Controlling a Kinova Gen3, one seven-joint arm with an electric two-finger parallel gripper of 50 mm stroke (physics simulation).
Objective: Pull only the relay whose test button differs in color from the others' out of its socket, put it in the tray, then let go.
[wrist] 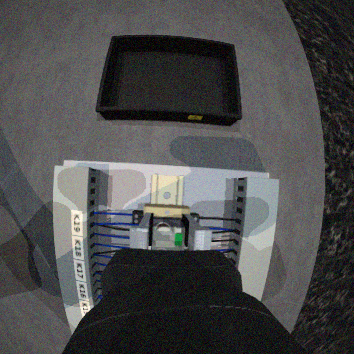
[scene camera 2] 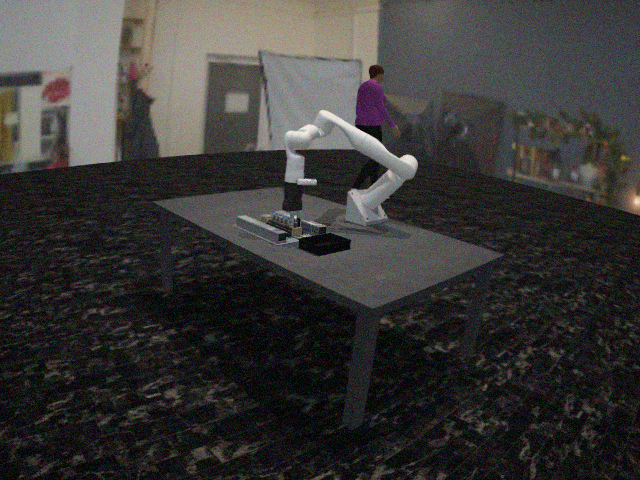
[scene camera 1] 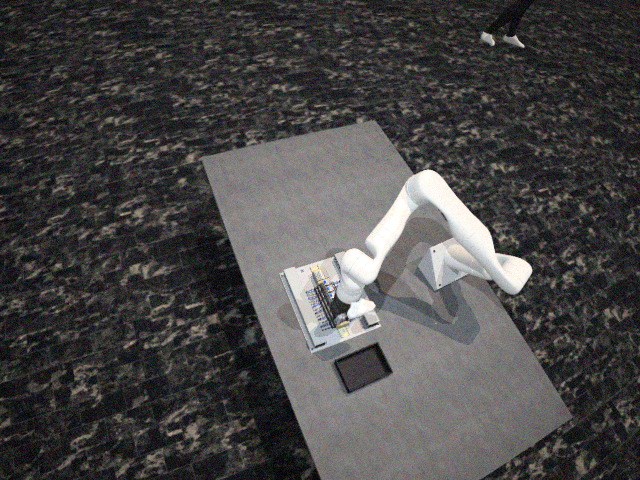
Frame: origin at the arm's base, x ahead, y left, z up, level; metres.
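Seen in the pictures: gripper, fingertip midpoint: (wrist: 166, 223) (scene camera 2: 295, 227) (scene camera 1: 341, 320); arm's base, origin of the base link: (scene camera 2: 368, 201) (scene camera 1: 453, 256).
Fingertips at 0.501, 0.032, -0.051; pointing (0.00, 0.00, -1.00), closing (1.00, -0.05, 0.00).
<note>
Pixels of each thing's top centre, then the offset from my fingertips to it, as dx, dy, dz. "*": a spot on its surface instead.
- green test button, middle of its top: (wrist: 167, 239) -0.001, -0.006, +0.029
- black tray, surface spot: (wrist: 172, 80) (scene camera 1: 361, 369) * +0.010, +0.172, -0.037
- white panel, surface spot: (scene camera 1: 301, 310) * +0.112, -0.089, +0.003
- tan end stop, middle of its top: (wrist: 166, 212) (scene camera 2: 297, 227) +0.000, +0.012, +0.000
- bare rail, surface spot: (wrist: 167, 185) * +0.002, +0.037, -0.036
A relay with a clear top and a green test button (wrist: 170, 239) is near the rail end of the relay row in the wrist view. My gripper (wrist: 166, 223) (scene camera 2: 293, 212) is shut on this relay, with one fingertip against each side. The relay appears low, at its socket; whether it is seated cannot be made out. The other relays' buttons are hidden by the gripper body or too small to tell. The black tray (scene camera 1: 363, 367) (scene camera 2: 324, 244) (wrist: 172, 80) is empty and lies beyond the panel's end.
The white panel (scene camera 1: 301, 310) carries wire ducts on both sides of the relay row, with blue and black wires running to the sockets. A tan end stop (wrist: 166, 210) and bare rail (wrist: 167, 185) lie on the tray side of the held relay. A person (scene camera 2: 370, 103) stands behind the table.
</note>
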